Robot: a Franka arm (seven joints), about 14 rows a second.
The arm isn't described. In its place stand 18 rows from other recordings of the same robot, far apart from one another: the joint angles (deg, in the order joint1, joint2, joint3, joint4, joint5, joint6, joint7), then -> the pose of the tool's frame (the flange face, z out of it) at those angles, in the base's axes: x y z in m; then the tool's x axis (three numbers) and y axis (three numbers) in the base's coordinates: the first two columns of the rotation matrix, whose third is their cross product.
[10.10 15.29 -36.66 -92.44 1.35 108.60 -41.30] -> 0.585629, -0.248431, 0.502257, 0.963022, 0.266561, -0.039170, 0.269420, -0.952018, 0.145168
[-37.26 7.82 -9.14 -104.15 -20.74 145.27 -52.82] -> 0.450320, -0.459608, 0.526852, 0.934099, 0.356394, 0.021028, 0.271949, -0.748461, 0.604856
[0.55 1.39 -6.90 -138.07 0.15 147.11 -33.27] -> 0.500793, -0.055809, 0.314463, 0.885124, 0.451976, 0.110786, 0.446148, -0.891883, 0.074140
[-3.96 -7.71 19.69 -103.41 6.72 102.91 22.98] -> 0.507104, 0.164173, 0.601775, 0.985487, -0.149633, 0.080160, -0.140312, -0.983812, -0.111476
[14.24 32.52 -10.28 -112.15 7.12 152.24 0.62] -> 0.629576, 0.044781, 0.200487, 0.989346, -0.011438, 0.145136, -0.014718, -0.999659, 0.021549
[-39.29 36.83 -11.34 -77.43 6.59 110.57 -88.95] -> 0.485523, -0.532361, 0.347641, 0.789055, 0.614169, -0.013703, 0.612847, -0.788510, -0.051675
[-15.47 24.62 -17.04 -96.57 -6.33 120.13 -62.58] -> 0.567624, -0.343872, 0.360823, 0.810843, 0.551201, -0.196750, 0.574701, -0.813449, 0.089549
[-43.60 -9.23 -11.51 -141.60 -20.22 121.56 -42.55] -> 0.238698, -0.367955, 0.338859, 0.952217, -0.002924, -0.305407, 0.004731, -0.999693, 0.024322
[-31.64 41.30 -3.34 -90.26 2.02 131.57 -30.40] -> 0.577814, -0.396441, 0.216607, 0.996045, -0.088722, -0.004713, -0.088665, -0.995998, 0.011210
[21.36 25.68 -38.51 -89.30 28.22 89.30 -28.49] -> 0.625736, -0.082272, 0.410096, 0.966718, 0.149730, -0.207454, 0.075157, -0.941283, -0.329146
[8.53 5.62 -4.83 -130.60 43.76 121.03 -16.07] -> 0.501362, 0.064475, 0.301729, 0.973659, -0.081383, -0.212993, -0.188852, -0.811278, -0.553320
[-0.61 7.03 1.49 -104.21 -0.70 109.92 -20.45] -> 0.593817, 0.007721, 0.465336, 0.929710, 0.367483, -0.024422, 0.367584, -0.929990, -0.000350
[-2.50 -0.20 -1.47 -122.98 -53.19 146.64 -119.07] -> 0.568938, -0.027728, 0.443545, -0.719618, 0.249252, -0.648092, 0.489878, 0.843718, -0.219454
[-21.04 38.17 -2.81 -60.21 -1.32 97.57 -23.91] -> 0.679035, -0.290299, 0.448340, 0.999327, 0.013767, -0.034009, 0.015224, -0.998960, 0.042975
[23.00 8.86 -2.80 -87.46 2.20 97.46 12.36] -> 0.571440, 0.216378, 0.567168, 0.991129, 0.132266, 0.012997, 0.132640, -0.990574, -0.034211
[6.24 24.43 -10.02 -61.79 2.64 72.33 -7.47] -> 0.642242, -0.009305, 0.572015, 0.968616, 0.078199, -0.235940, 0.079344, -0.996836, -0.004653
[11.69 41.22 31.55 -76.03 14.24 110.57 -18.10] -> 0.578786, 0.438007, 0.360415, 0.667113, 0.738421, 0.098461, 0.657676, -0.521709, -0.543398
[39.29 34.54 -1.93 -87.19 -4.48 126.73 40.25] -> 0.566845, 0.434430, 0.316145, 0.992765, 0.000997, 0.120068, -0.000247, -0.999946, 0.010342
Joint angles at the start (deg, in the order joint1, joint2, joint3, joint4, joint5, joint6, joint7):
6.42, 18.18, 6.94, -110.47, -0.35, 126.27, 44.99
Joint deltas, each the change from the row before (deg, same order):
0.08, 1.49, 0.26, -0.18, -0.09, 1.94, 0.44
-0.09, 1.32, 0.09, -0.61, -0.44, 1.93, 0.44
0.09, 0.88, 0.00, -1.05, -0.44, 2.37, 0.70
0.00, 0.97, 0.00, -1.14, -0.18, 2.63, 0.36
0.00, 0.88, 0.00, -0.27, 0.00, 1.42, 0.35
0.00, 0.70, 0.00, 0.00, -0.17, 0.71, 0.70
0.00, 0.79, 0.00, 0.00, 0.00, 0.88, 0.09
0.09, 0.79, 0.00, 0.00, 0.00, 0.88, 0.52
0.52, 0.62, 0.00, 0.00, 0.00, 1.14, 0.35
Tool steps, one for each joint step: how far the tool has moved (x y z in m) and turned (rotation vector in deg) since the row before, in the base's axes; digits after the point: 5 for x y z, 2 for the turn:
0.00152, 0.00394, -0.01425, 0.24, -0.23, -0.12
-0.00021, -0.00009, -0.01573, -0.14, -0.04, -0.20
-0.00211, 0.00072, -0.01357, -0.10, -0.47, -0.34
-0.00248, -0.00014, -0.01459, 0.14, -0.50, -0.26
-0.00004, 0.00021, -0.00908, 0.18, -0.23, -0.38
0.00033, 0.00016, -0.00632, -0.03, 0.00, -0.60
0.00042, 0.00023, -0.00702, 0.13, -0.06, -0.12
0.00010, 0.00115, -0.00702, 0.12, -0.05, -0.46
-0.00033, 0.00573, -0.00482, 0.21, -0.47, 0.13

